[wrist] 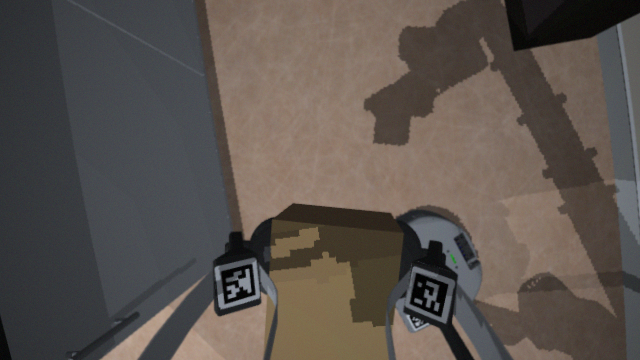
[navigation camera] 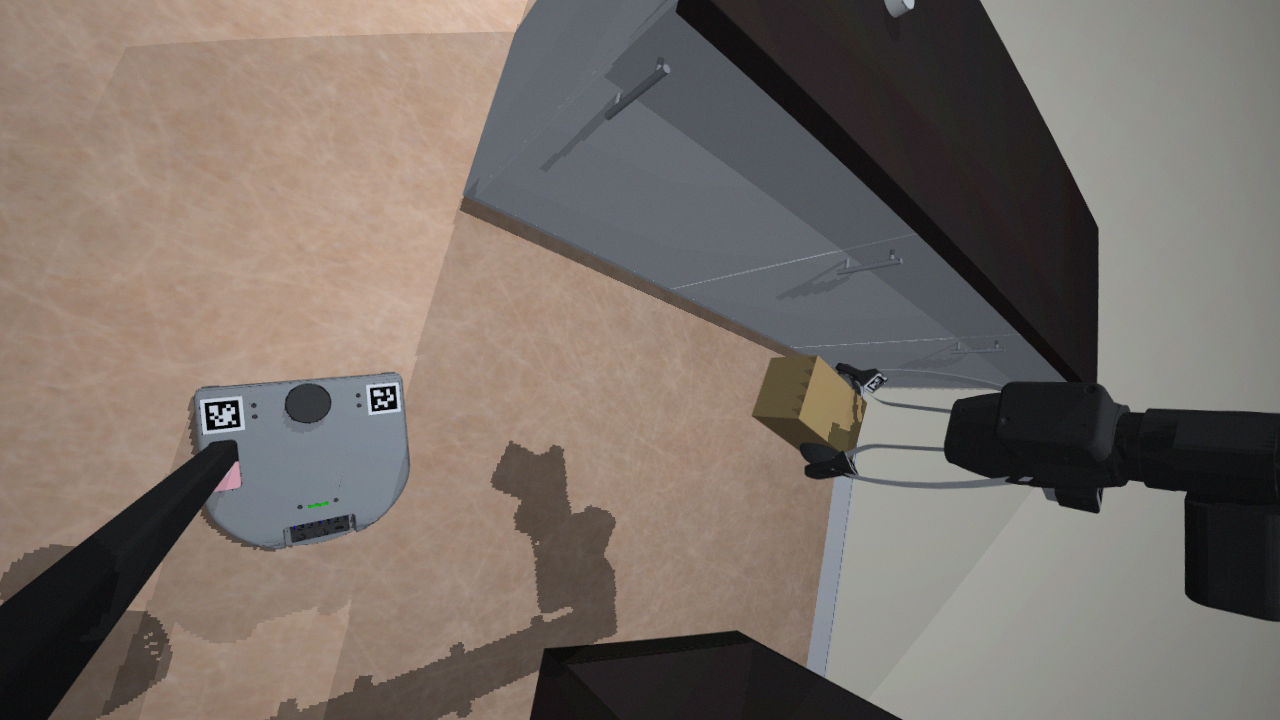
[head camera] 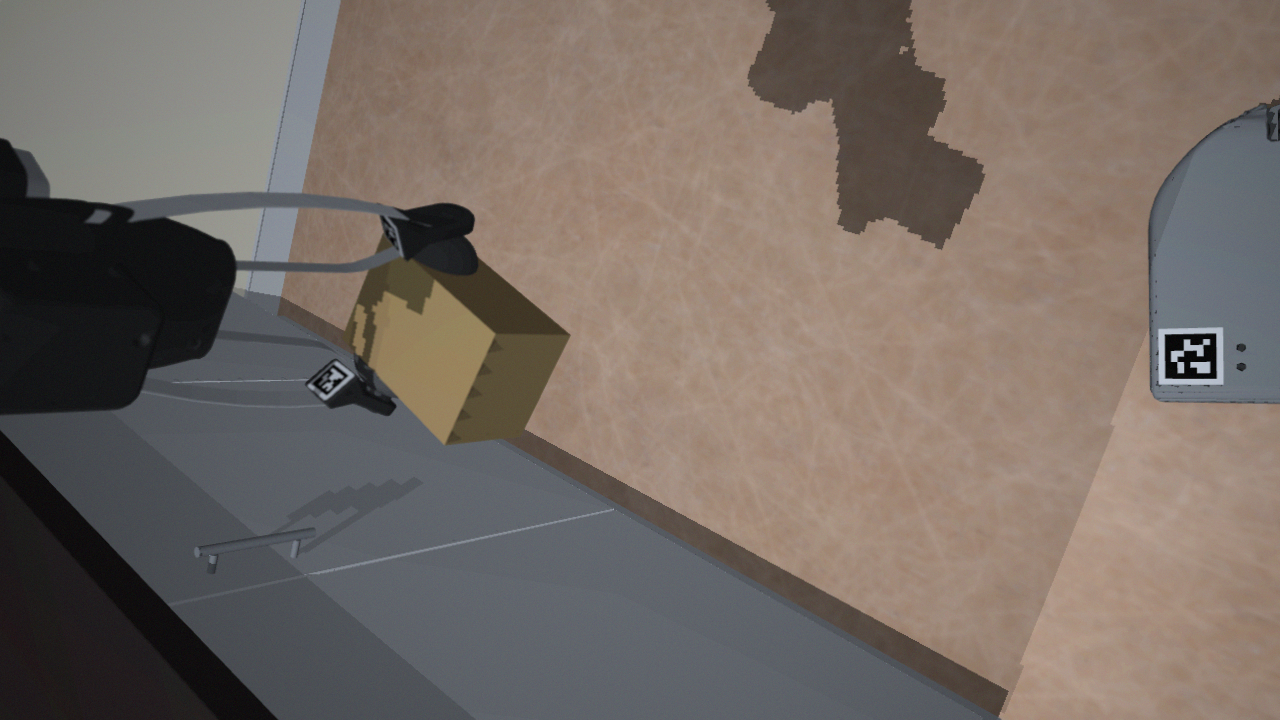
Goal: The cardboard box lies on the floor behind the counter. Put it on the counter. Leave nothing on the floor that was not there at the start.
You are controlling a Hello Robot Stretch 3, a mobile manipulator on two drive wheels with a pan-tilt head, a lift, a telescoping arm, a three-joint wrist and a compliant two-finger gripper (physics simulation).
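Frame: origin at the robot's base, x right, y ahead, z up, level; millimetres.
Where they show: gripper, fingertip midpoint: [wrist: 333, 243] [head camera: 443, 313]; robot's base at its link origin: [navigation camera: 307, 401].
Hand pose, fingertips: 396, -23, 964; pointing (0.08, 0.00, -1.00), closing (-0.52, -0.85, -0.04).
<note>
Each offset is from my fingertips to the centre of the thing, as dx, dy, dz. "spot": to the spot under its first point. Level surfaces: height alone.
The tan cardboard box @(-22, +13, +13) [head camera: 438, 344] [navigation camera: 805, 402] [wrist: 330, 290] is between the two fingertips of my gripper [head camera: 407, 313] [navigation camera: 836, 416] [wrist: 333, 243], which is shut on it. The pads press on two opposite sides. The box is held up in the air, well above the floor, and looks tilted in the head view. The counter [head camera: 537, 608] [navigation camera: 966, 152] has grey fronts and a dark top; in the head and navigation views the gripper and box show in front of its fronts, near its end by the wall. The underside of the box is hidden.
My grey base [head camera: 1226, 259] [navigation camera: 304, 465] [wrist: 445, 230] stands on the tan floor @(dz -964) [head camera: 671, 268] [navigation camera: 680, 385]. Bar handles @(spot: +542, +213, -218) [head camera: 255, 541] [navigation camera: 872, 265] stick out from the counter fronts. A dark piece of furniture [navigation camera: 698, 680] [wrist: 565, 20] stands opposite the counter. A pale wall [head camera: 134, 89] [navigation camera: 1190, 223] is beyond the gripper.
</note>
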